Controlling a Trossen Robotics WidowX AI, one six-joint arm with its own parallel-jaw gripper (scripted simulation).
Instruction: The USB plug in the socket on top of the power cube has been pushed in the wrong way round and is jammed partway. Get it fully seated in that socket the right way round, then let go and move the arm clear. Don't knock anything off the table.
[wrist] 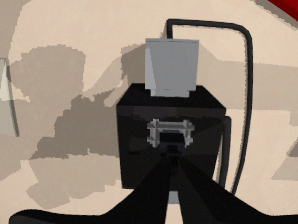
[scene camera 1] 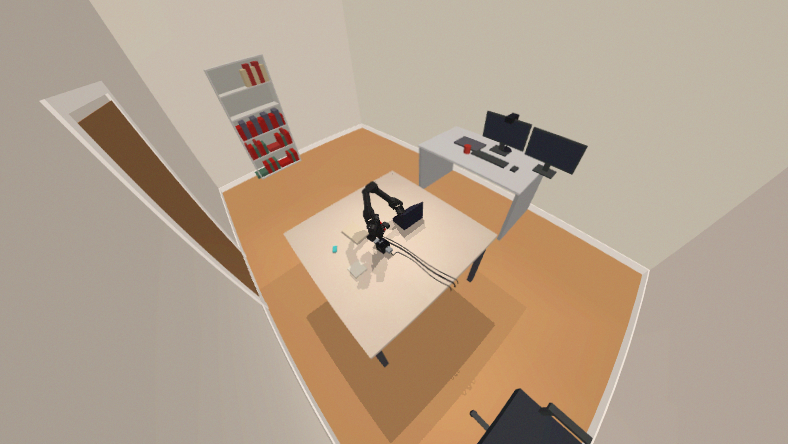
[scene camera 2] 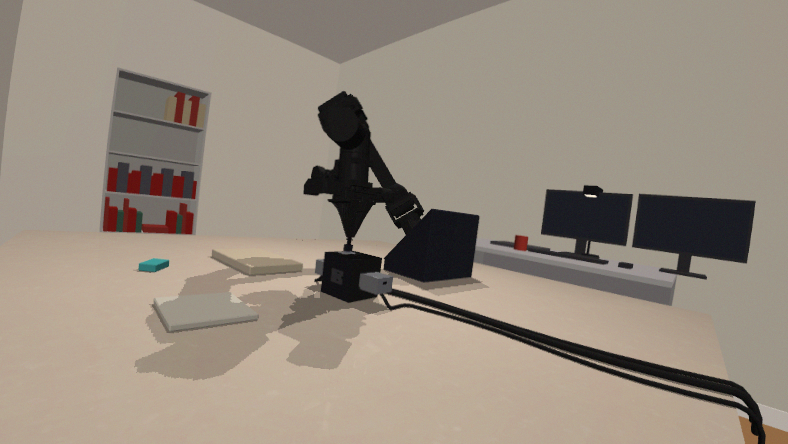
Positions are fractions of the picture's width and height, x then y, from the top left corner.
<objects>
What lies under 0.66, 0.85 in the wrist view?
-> My gripper.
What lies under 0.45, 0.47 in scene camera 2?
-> My gripper.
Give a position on a tan pad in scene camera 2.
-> At 0.33, 0.59
</objects>
